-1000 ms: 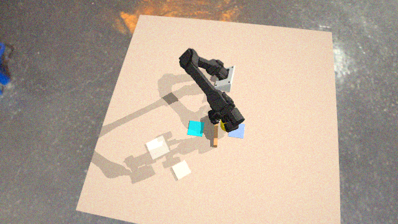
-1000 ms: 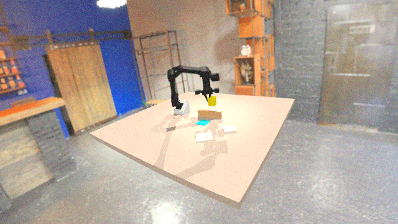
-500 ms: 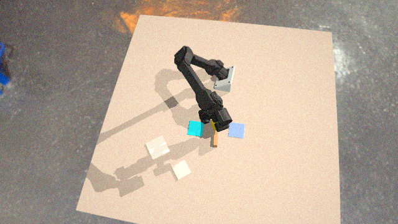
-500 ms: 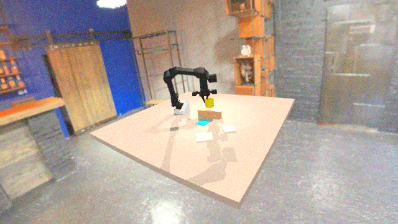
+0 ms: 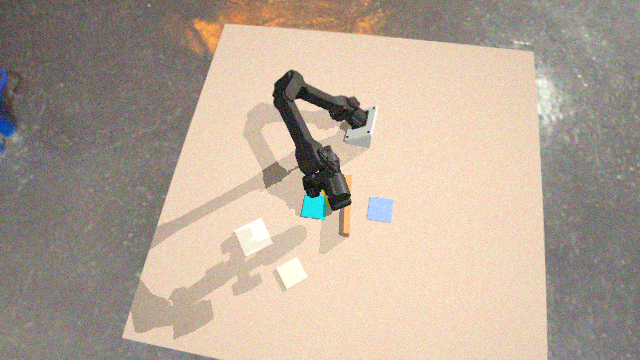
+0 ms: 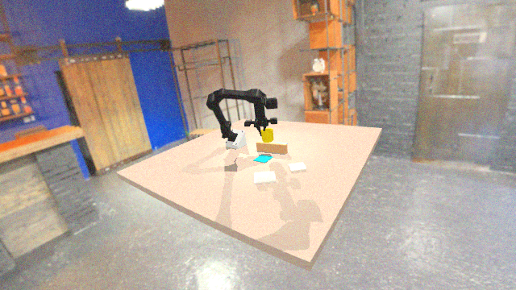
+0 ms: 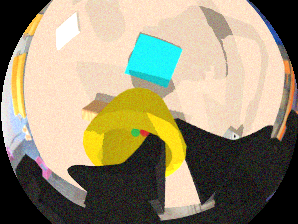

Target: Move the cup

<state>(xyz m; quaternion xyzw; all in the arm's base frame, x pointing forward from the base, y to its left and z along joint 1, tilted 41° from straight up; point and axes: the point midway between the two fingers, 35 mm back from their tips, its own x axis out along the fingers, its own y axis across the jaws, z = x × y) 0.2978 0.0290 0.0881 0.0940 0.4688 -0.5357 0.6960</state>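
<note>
The low wooden bar lies 100 mm below my gripper tip, 50 mm to the left of it and 10 mm ahead of it. The rest, counted from my gripper tip: yellow cup: 20 mm to the left, 20 mm ahead; then light blue pad: 160 mm to the left, 120 mm below.
</note>
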